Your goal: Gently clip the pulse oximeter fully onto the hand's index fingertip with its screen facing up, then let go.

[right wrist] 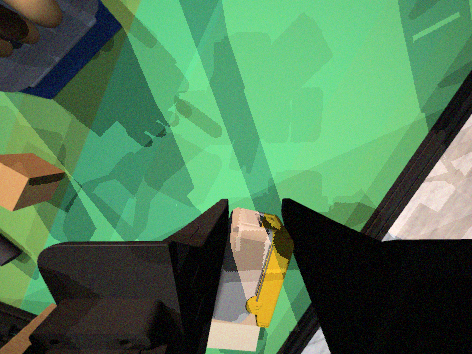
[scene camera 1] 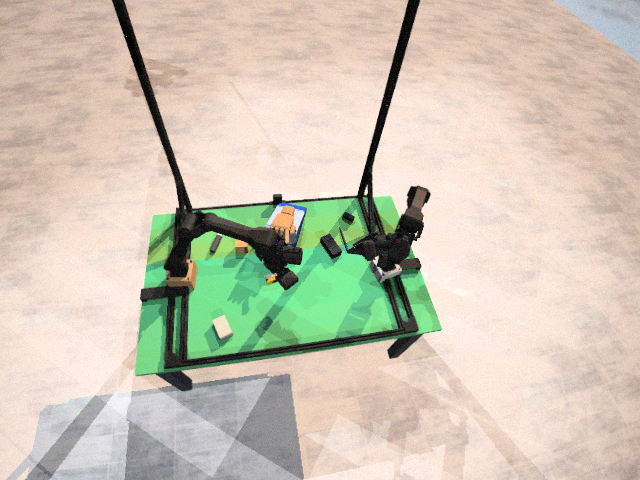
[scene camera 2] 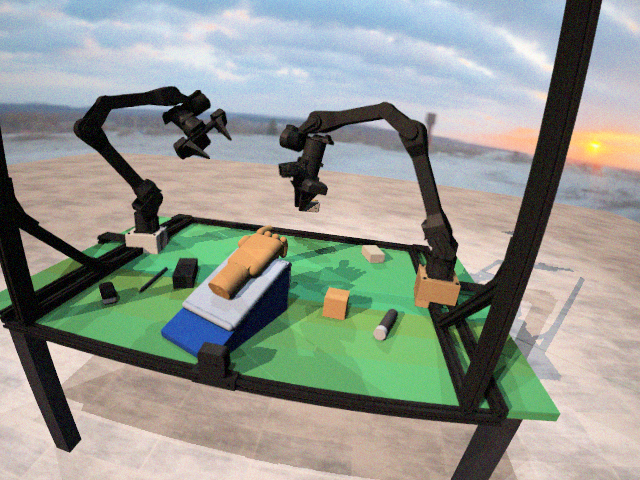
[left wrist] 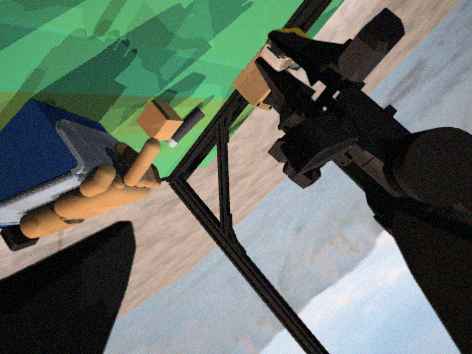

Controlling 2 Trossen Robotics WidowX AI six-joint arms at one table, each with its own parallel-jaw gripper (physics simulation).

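Places are measured from the left arm's base along level axes (x ahead, y left, z up), in centimetres.
Pixels of known places: left gripper, fingertip midpoint: (scene camera 1: 350,248) (scene camera 2: 220,148) (left wrist: 264,227); right gripper, fingertip midpoint: (right wrist: 255,205) (scene camera 1: 280,275) (scene camera 2: 298,209) (left wrist: 263,46); left arm's base, link origin: (scene camera 2: 146,230); right arm's base, link origin: (scene camera 1: 179,269) (scene camera 2: 439,274).
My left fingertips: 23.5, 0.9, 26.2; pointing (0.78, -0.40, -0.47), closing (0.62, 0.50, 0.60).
For each thing: its middle in the pictures, then the offset to it from my left fingertips, as dx, dy, dz.
- pulse oximeter, body centre: (right wrist: 249,264) (left wrist: 288,48) (scene camera 2: 309,205) (scene camera 1: 273,278) +27.0, -5.2, -14.2
- orange cube, body centre: (left wrist: 160,121) (right wrist: 22,180) (scene camera 2: 336,303) (scene camera 1: 242,245) +32.9, -33.3, -29.6
- grey cylinder, body centre: (left wrist: 184,127) (scene camera 2: 386,323) (scene camera 1: 216,242) +43.6, -39.3, -30.8
- black box, body centre: (scene camera 2: 185,272) (scene camera 1: 330,246) -5.2, -20.2, -30.4
- dark pen, body centre: (scene camera 2: 153,279) -13.2, -22.9, -31.7
- small black object, body centre: (scene camera 2: 108,292) (scene camera 1: 348,217) -20.3, -32.9, -30.5
- cream block, body centre: (right wrist: 233,327) (scene camera 2: 372,253) (scene camera 1: 222,327) +50.1, +0.7, -30.6
The pulse oximeter (scene camera 1: 270,279) (scene camera 2: 311,206) (right wrist: 275,272), white and yellow, is between the fingers of my right gripper (scene camera 2: 305,205) (right wrist: 255,205), which is shut on it, high above the table. Which way its screen faces is unclear. The orange-tan hand (scene camera 1: 283,221) (scene camera 2: 253,255) (left wrist: 102,200) lies on a white-topped blue wedge (scene camera 2: 193,330) (left wrist: 25,150) (right wrist: 75,65), apart from the oximeter. One finger (left wrist: 142,162) stands out from the others in the left wrist view. My left gripper (scene camera 2: 219,147) is open and empty, raised in the air; one of its fingers shows at the lower left of its wrist view.
An orange cube (scene camera 1: 241,247) (scene camera 2: 336,303) (left wrist: 160,120) and a grey cylinder (scene camera 1: 215,243) (scene camera 2: 385,324) lie beside the wedge. On its other side are a black box (scene camera 1: 330,245) (scene camera 2: 185,272), a dark pen (scene camera 2: 153,279) and a small black object (scene camera 2: 108,292). A cream block (scene camera 1: 222,327) (scene camera 2: 372,253) lies farther off.
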